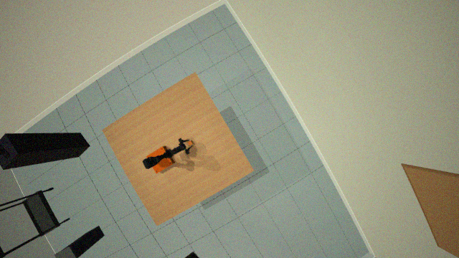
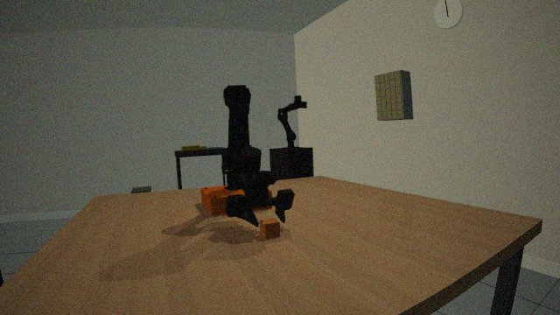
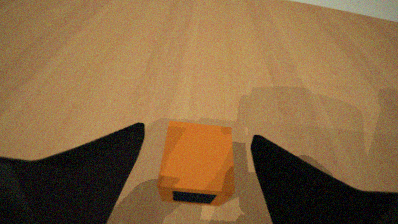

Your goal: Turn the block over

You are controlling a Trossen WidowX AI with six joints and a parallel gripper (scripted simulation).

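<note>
Now: the block 20 mm below my gripper tip and 20 mm behind it.
</note>
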